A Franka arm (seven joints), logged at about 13 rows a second.
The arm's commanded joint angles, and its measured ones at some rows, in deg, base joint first. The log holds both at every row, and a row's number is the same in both.
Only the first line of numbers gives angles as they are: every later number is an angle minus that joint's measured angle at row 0.
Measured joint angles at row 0:
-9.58 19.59 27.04 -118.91 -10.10 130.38 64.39
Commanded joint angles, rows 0 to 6:
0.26 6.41 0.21 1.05 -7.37 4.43 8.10
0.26 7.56 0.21 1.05 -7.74 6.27 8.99
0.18 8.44 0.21 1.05 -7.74 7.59 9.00
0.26 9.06 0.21 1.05 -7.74 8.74 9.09
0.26 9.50 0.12 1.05 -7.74 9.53 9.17
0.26 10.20 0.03 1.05 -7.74 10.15 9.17
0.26 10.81 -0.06 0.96 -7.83 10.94 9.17
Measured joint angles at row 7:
0.05 9.49 0.01 0.13 -5.94 9.59 6.97
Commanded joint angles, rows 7 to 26:
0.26 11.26 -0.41 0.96 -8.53 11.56 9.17
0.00 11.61 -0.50 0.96 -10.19 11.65 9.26
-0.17 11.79 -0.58 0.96 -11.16 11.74 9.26
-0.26 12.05 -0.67 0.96 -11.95 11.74 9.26
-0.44 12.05 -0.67 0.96 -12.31 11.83 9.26
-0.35 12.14 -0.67 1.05 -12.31 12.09 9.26
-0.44 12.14 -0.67 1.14 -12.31 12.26 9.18
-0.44 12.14 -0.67 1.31 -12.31 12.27 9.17
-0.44 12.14 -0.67 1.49 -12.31 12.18 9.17
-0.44 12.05 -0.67 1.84 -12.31 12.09 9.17
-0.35 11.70 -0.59 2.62 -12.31 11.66 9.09
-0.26 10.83 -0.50 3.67 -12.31 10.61 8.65
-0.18 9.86 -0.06 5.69 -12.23 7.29 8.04
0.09 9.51 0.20 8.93 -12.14 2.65 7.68
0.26 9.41 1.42 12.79 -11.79 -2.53 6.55
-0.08 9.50 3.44 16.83 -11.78 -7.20 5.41
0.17 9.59 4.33 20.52 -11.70 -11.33 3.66
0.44 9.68 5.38 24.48 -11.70 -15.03 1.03
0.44 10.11 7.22 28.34 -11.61 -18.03 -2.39
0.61 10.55 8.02 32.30 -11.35 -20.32 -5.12
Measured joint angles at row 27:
-0.03 9.61 6.20 24.13 -10.85 -14.33 0.07
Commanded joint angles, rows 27 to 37:
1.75 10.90 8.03 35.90 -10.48 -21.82 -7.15
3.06 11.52 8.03 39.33 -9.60 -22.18 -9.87
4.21 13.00 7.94 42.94 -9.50 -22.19 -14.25
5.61 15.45 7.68 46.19 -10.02 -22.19 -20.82
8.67 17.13 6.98 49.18 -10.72 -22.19 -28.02
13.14 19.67 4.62 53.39 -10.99 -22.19 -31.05
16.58 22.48 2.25 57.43 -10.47 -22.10 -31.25
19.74 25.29 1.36 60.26 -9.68 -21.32 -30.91
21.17 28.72 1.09 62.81 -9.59 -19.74 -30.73
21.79 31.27 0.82 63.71 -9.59 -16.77 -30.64
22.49 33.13 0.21 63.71 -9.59 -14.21 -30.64
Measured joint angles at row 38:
20.74 26.63 1.35 57.00 -10.26 -16.80 -28.49
